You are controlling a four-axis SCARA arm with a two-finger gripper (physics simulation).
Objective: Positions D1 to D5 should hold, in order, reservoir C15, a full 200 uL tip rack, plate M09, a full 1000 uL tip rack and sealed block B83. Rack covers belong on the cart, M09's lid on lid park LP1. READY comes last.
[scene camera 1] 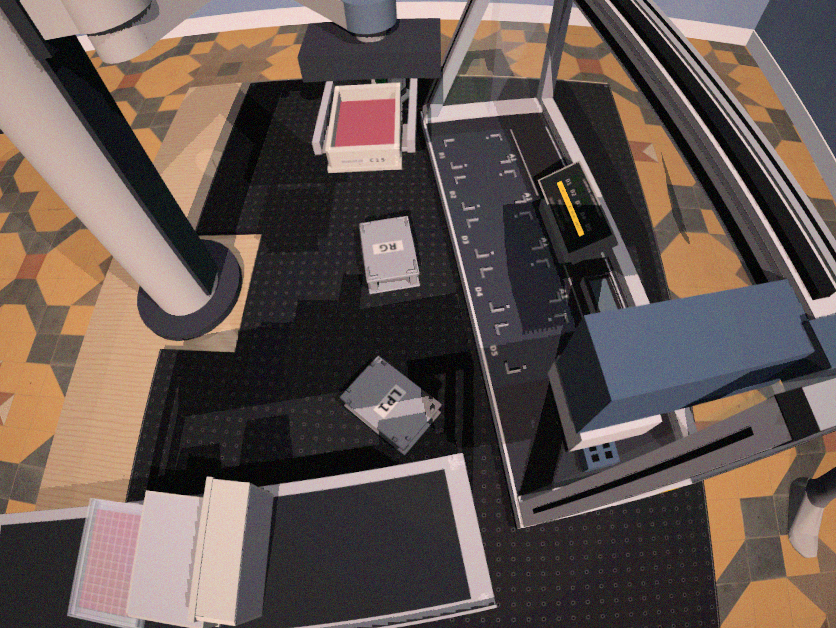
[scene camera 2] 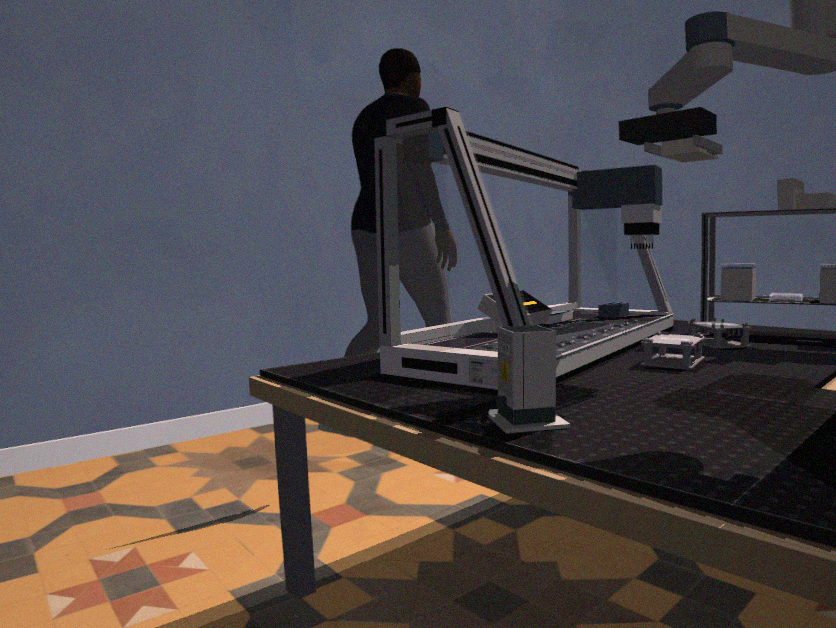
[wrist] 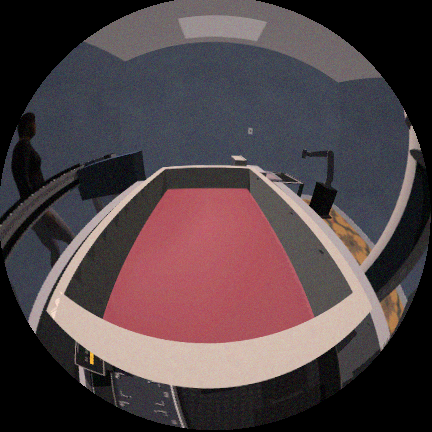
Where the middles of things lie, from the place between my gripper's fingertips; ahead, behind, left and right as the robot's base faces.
Right now the one-well reservoir (scene camera 1: 364,133) is 4 cm to the left of my hand. Also, from my hand: green-topped device (scene camera 2: 539,346): 71 cm to the left, 40 cm below, 5 cm behind.
